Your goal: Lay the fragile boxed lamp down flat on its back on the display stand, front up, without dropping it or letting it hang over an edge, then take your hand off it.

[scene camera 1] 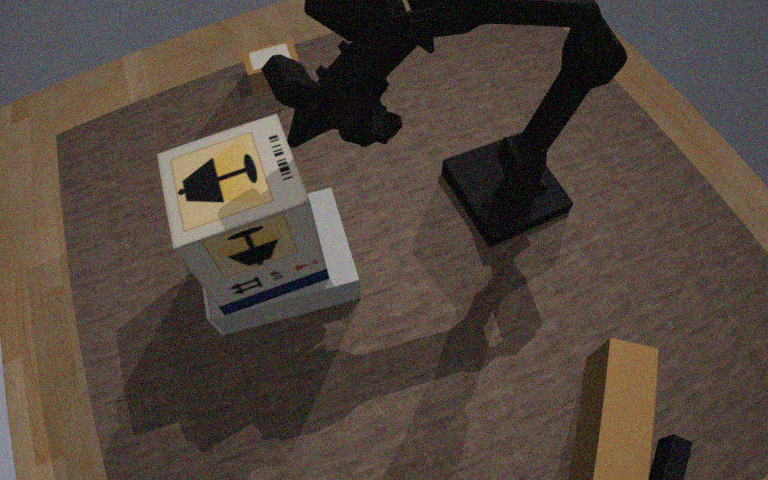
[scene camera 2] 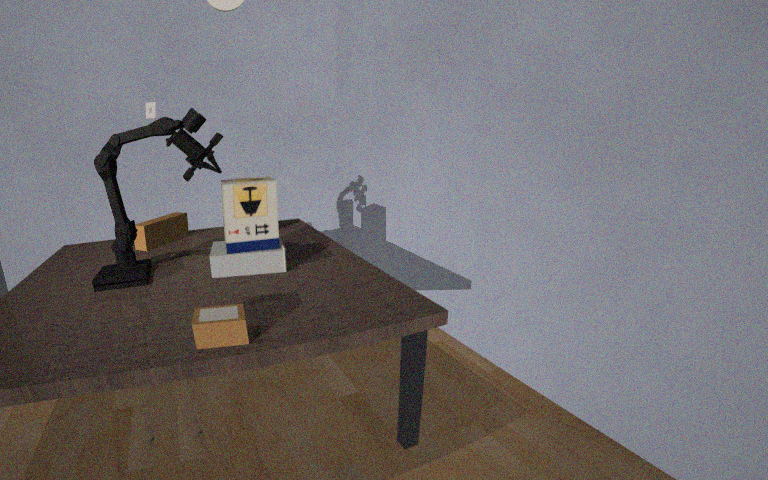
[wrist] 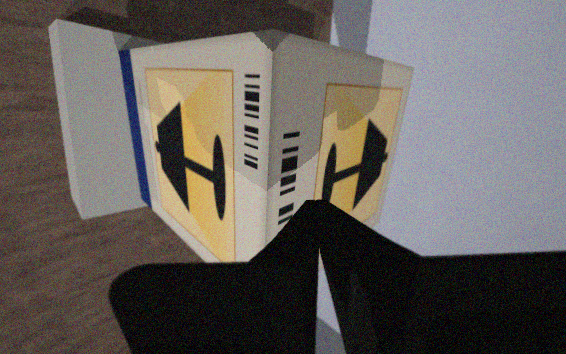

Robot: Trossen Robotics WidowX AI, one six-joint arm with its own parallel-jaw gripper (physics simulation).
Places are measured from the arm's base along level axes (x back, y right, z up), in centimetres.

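Pixels of known places: gripper, fingertip midpoint: (scene camera 1: pixel 290 145) (scene camera 2: pixel 221 172) (wrist: pixel 315 209); arm's base at its link origin: (scene camera 1: pixel 514 196) (scene camera 2: pixel 126 265).
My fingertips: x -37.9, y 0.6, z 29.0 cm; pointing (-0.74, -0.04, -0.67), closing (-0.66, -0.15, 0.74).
For each thing: its top centre in the pictures, then the offset to it from my fingertips. Level surfaces: height alone.
- small orange-brown block at its top centre: (scene camera 2: pixel 218 313) (scene camera 1: pixel 269 56) dx +2.2, dy +52.0, dz -26.7 cm
- long orange-brown block at its top centre: (scene camera 1: pixel 625 441) (scene camera 2: pixel 160 218) dx +31.9, dy -47.3, dz -21.7 cm
- dark block at its top centre: (scene camera 1: pixel 675 471) dx +40.0, dy -55.1, dz -27.7 cm
- table at its surface level: dz -32.6 cm
The boxed lamp (scene camera 1: pixel 246 212) (scene camera 2: pixel 250 209) (wrist: pixel 250 130), a pale carton with yellow lamp pictures, barcodes and a dark blue band near its bottom, stands tall on the white display stand (scene camera 1: pixel 338 243) (scene camera 2: pixel 249 264) (wrist: pixel 95 125). The lamp picture on its side in scene camera 2 is upside down; another picture faces up. A strip of bare stand shows on the arm's side. My gripper (scene camera 1: pixel 292 143) (scene camera 2: pixel 220 171) (wrist: pixel 315 209) is shut and empty, its tips beside and slightly above the box's top edge on the arm's side. Whether they touch it is unclear.
A small orange-brown block (scene camera 1: pixel 260 82) (scene camera 2: pixel 220 335) with a white top lies near one table edge. A long orange-brown block (scene camera 1: pixel 627 413) (scene camera 2: pixel 165 230) lies beyond the arm's base, with a dark block (scene camera 1: pixel 671 458) beside it. The table (scene camera 1: pixel 396 305) (scene camera 2: pixel 351 300) is dark wood.
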